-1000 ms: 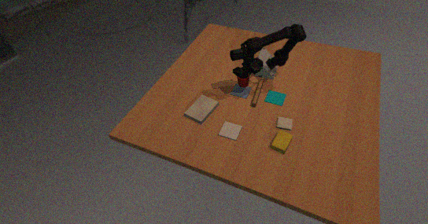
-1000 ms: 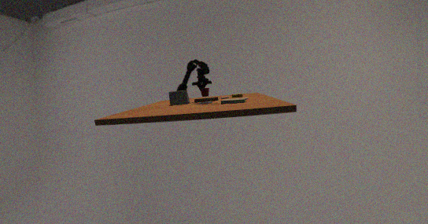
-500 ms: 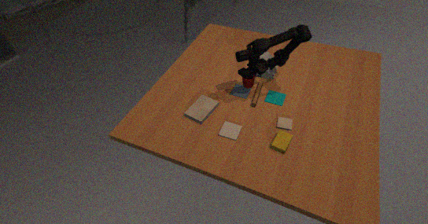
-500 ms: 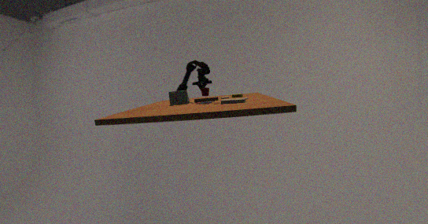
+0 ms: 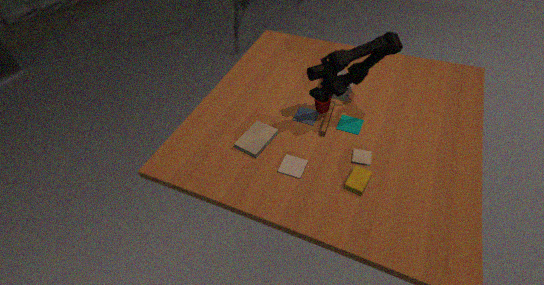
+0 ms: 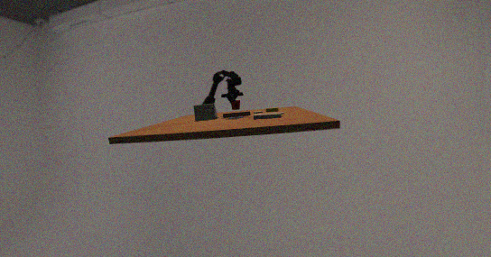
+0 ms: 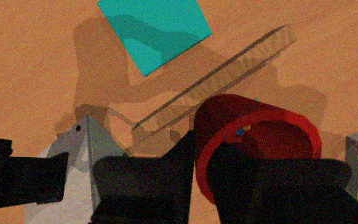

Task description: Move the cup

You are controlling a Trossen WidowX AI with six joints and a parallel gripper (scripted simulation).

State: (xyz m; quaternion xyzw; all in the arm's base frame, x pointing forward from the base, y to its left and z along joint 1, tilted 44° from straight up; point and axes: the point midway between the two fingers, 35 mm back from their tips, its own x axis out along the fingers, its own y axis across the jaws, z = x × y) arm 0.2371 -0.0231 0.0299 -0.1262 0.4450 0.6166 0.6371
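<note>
My gripper tip is 12 cm to the right of the teal pad and 10 cm above it. The rest, counted from my gripper tip: grey-blue pad (4 cm ahead, 9 cm to the right, 10 cm below); thin wooden stick (2 cm ahead, 2 cm to the left, 9 cm below); red cup (3 cm ahead, 2 cm to the right).
</note>
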